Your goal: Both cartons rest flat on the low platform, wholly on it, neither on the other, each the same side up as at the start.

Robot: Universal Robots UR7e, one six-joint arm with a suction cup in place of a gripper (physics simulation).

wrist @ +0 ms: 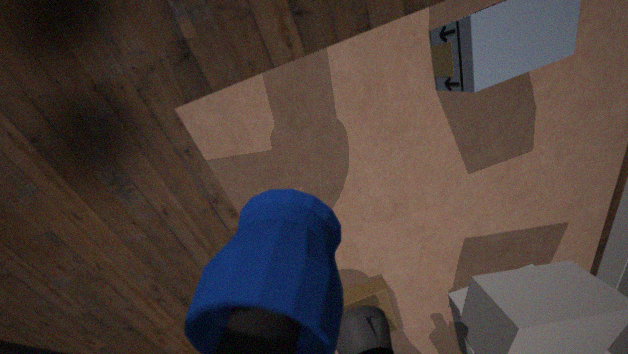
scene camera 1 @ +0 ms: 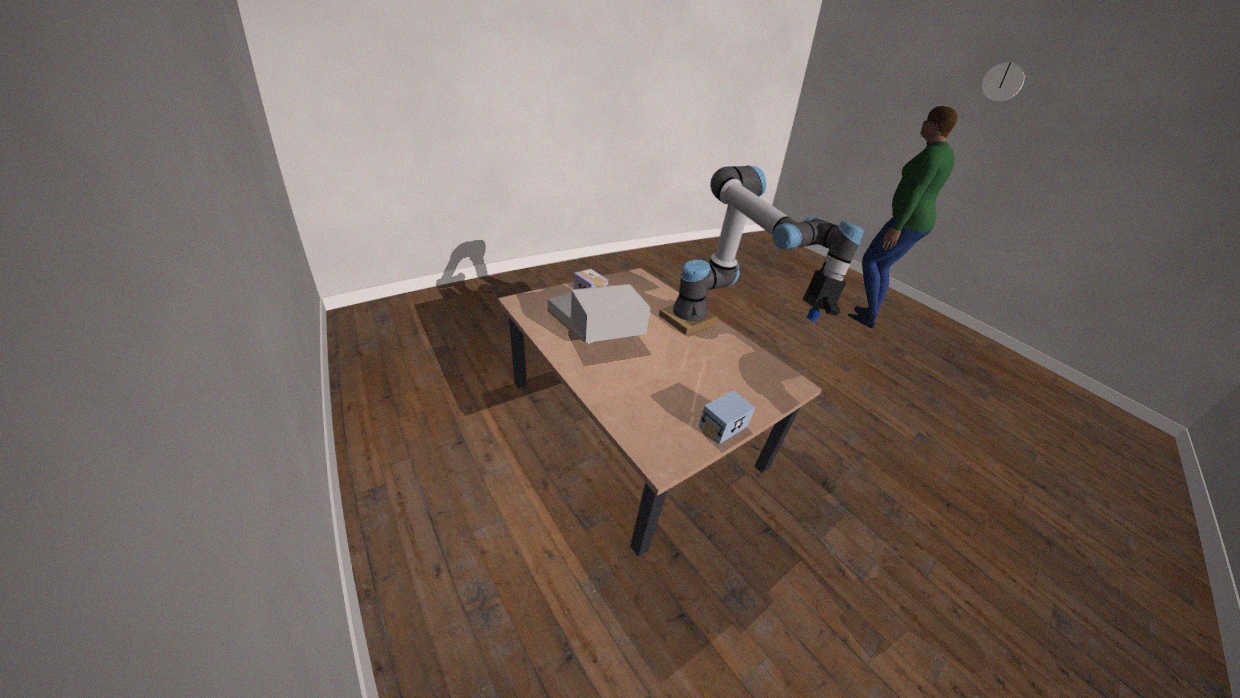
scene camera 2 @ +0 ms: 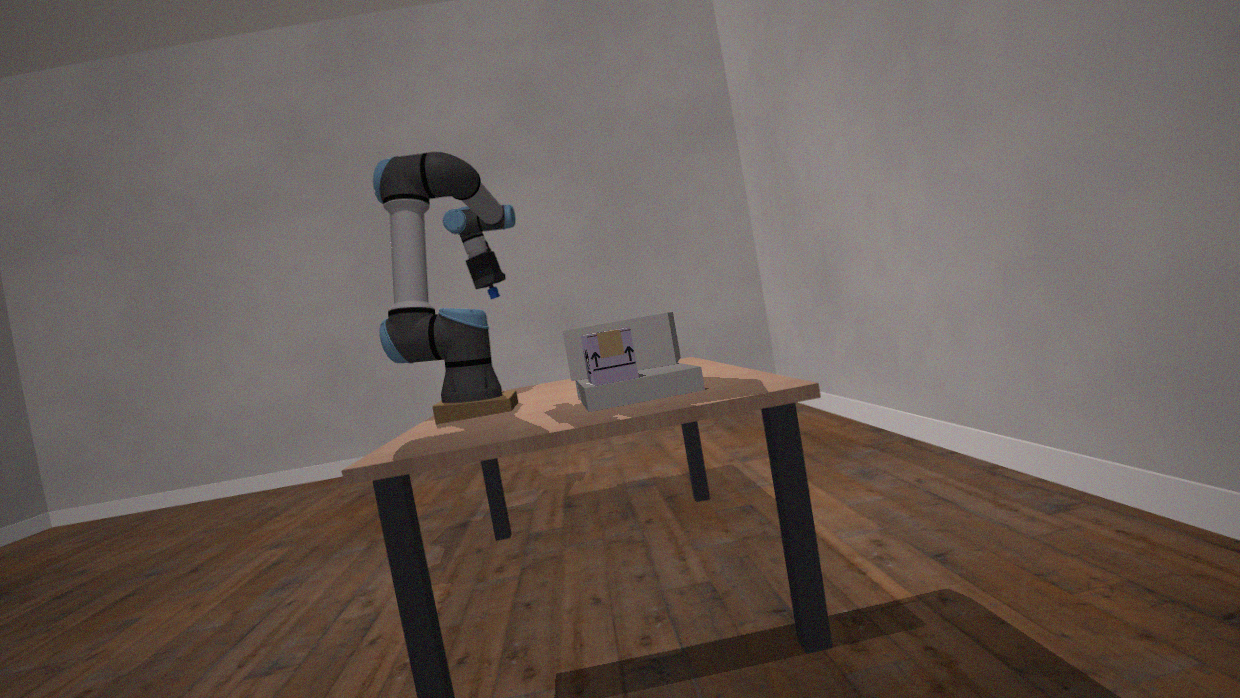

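Observation:
There is a low grey platform (scene camera 2: pixel 655 383) here, and I can see it. As for my suction cup (wrist: pixel 282 257), it carries nothing.

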